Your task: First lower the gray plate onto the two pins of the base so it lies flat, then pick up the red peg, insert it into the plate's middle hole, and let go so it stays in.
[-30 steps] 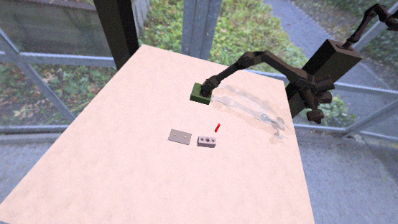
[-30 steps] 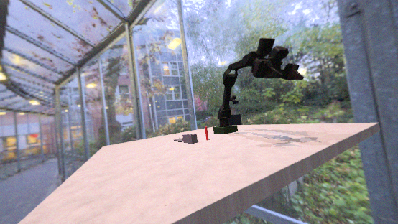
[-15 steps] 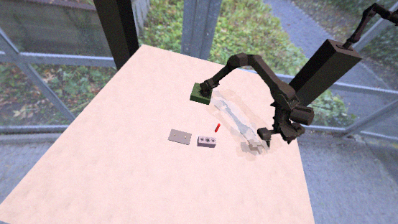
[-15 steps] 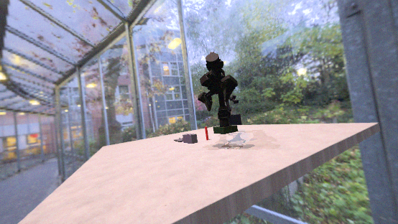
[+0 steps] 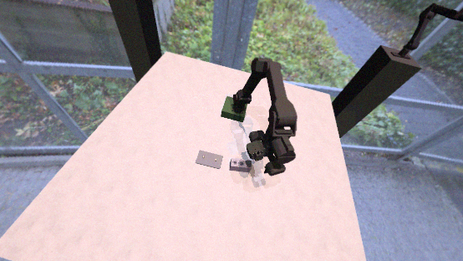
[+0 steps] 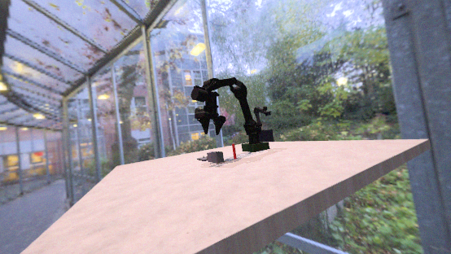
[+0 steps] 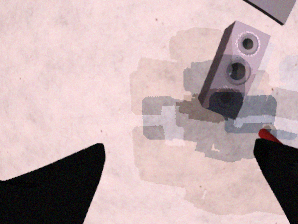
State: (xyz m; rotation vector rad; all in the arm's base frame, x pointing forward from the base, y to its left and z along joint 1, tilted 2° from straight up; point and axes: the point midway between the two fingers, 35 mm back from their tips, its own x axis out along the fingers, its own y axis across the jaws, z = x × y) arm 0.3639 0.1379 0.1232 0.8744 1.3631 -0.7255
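Right now the gray plate is 30 mm behind my gripper tip, 60 mm to the right of it and 110 mm below it. The rest, counted from my gripper tip: red peg (120 mm behind, 20 mm to the right, 100 mm below).
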